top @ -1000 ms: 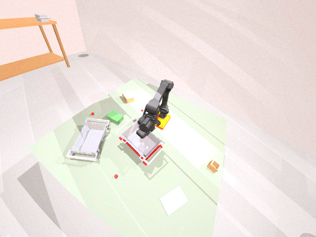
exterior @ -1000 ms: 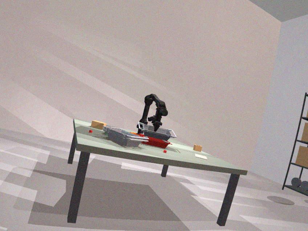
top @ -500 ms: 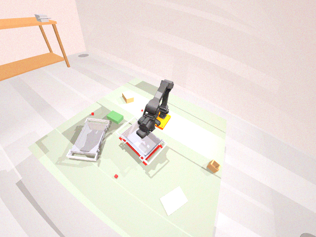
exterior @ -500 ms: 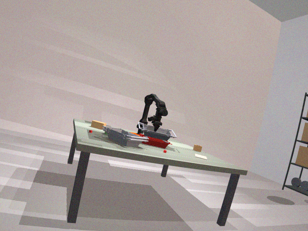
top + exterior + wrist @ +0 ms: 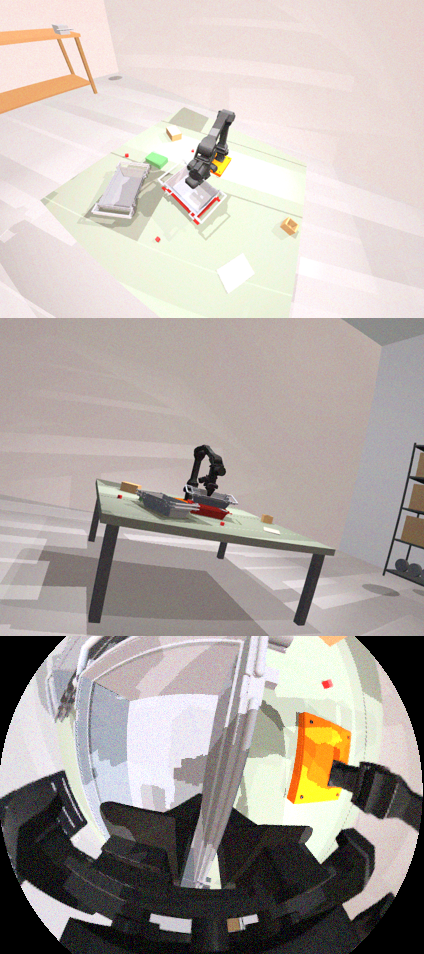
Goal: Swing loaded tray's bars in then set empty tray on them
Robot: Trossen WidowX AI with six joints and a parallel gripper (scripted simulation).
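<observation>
The grey tray lies 7 cm ahead of my gripper tip, 1 cm to the right of it and 2 cm above it. Round my gripper tip: white sheet: 25 cm ahead, 37 cm to the left, 9 cm below; green block: 3 cm behind, 35 cm to the right, 8 cm below; red block: 4 cm ahead, 1 cm to the right, 8 cm below.
</observation>
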